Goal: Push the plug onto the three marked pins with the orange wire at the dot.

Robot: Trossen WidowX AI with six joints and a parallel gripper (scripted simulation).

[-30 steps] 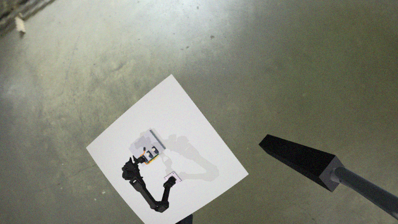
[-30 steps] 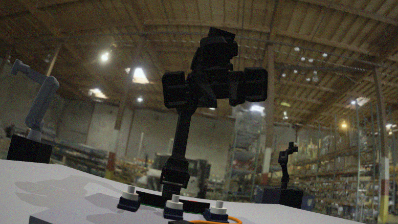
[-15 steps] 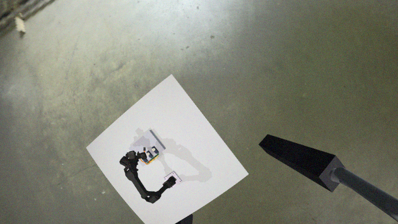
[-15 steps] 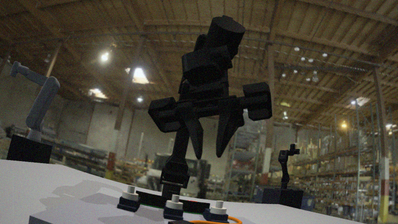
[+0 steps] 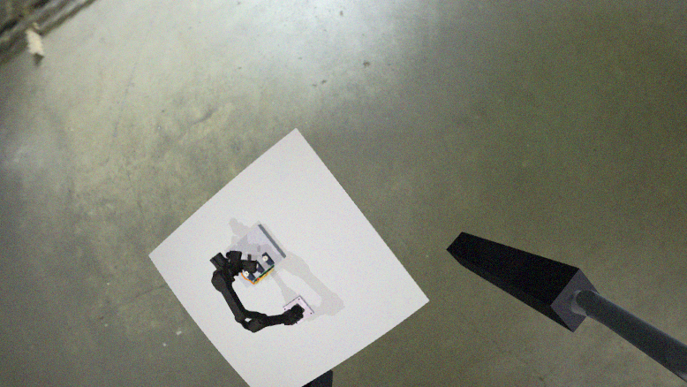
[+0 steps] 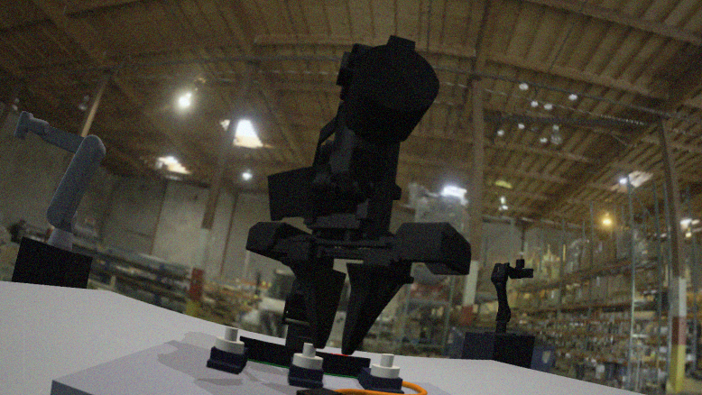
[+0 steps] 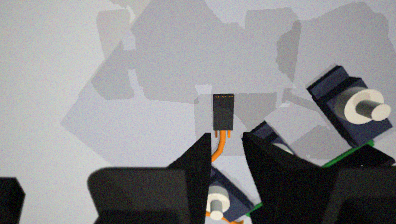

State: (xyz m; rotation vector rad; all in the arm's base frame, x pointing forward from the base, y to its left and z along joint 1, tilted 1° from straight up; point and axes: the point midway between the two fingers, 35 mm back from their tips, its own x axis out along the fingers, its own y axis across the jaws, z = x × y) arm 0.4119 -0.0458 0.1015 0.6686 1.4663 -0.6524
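My gripper tip is 4 cm short of the pale grey holder, 2 cm to the left of it and 7 cm above it. From my gripper tip the other things lie so: red band (12 cm behind, 4 cm to the left, 2 cm below).
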